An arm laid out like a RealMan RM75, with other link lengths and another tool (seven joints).
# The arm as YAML. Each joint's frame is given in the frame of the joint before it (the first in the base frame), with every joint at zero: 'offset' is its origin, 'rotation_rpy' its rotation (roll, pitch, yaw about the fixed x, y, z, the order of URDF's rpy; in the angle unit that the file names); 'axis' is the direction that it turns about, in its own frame. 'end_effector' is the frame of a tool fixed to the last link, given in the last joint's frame.
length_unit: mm
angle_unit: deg
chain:
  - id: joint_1
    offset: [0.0, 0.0, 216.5]
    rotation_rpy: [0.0, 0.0, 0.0]
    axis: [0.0, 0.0, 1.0]
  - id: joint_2
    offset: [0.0, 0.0, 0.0]
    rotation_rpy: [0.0, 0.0, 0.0]
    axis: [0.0, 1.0, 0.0]
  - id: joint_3
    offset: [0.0, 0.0, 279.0]
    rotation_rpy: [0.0, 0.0, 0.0]
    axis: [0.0, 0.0, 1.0]
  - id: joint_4
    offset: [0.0, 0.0, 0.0]
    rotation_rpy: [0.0, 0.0, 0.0]
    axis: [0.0, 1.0, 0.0]
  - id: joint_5
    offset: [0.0, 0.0, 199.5]
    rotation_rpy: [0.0, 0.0, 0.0]
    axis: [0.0, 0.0, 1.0]
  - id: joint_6
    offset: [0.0, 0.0, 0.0]
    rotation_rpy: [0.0, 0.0, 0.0]
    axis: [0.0, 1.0, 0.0]
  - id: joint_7
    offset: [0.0, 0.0, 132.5]
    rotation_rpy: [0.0, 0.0, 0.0]
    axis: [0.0, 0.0, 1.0]
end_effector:
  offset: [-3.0, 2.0, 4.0]
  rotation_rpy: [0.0, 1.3, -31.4]
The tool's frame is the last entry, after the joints.
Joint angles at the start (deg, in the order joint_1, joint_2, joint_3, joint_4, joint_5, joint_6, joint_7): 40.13 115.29 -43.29 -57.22 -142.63 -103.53 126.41
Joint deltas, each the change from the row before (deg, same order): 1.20 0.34 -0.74 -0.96 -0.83 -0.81 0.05; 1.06 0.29 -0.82 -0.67 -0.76 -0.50 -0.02; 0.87 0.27 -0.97 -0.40 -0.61 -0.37 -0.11; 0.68 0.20 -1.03 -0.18 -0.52 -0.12 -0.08; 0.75 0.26 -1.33 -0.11 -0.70 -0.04 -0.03; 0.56 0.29 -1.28 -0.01 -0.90 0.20 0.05; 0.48 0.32 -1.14 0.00 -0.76 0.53 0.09; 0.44 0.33 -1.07 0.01 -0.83 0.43 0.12; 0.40 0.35 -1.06 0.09 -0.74 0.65 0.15; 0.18 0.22 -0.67 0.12 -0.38 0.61 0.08; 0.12 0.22 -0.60 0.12 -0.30 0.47 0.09; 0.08 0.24 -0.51 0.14 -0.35 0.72 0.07; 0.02 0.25 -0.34 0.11 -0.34 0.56 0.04; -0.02 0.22 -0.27 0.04 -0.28 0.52 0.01
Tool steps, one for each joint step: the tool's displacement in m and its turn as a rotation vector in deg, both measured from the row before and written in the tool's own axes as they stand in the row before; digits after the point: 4 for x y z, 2 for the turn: -0.0096 0.0003 0.0007 -0.46 1.19 -1.91; -0.0082 -0.0001 0.0010 -0.36 1.18 -1.72; -0.0068 0.0003 0.0018 -0.51 1.14 -1.59; -0.0052 0.0000 0.0020 -0.42 1.11 -1.30; -0.0057 0.0001 0.0029 -0.53 1.46 -1.42; -0.0039 0.0000 0.0033 -0.36 1.58 -1.03; -0.0038 -0.0006 0.0032 -0.01 1.30 -0.88; -0.0033 -0.0004 0.0032 -0.08 1.32 -0.78; -0.0033 -0.0006 0.0034 0.07 1.19 -0.71; -0.0018 -0.0006 0.0024 0.17 0.65 -0.39; -0.0015 -0.0001 0.0024 0.04 0.53 -0.31; -0.0012 -0.0006 0.0025 0.28 0.48 -0.23; -0.0007 -0.0002 0.0023 0.19 0.36 -0.12; -0.0005 -0.0002 0.0019 0.24 0.28 -0.11
